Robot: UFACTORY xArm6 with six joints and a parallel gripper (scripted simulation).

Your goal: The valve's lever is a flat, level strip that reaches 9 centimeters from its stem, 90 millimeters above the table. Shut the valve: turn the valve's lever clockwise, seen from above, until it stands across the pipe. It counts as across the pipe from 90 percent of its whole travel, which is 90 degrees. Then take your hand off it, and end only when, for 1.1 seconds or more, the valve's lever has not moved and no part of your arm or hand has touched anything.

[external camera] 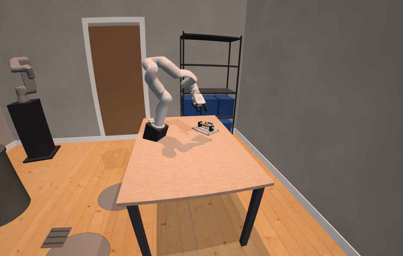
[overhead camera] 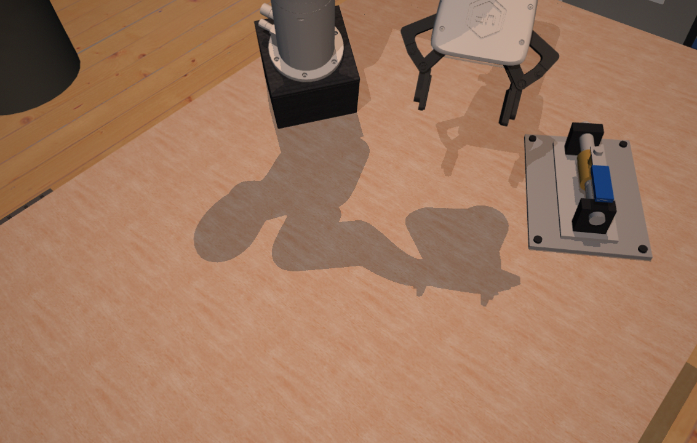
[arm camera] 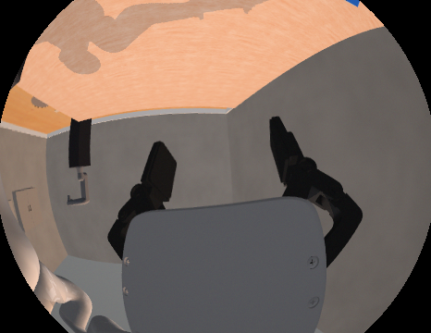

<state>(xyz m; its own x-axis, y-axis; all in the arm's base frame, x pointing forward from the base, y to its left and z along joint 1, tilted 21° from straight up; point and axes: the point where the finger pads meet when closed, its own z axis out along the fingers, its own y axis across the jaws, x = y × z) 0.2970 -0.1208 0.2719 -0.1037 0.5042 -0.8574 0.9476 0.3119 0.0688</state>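
The valve lever lies 150 mm ahead of my hand, 180 mm to the left of it and 190 mm below it.
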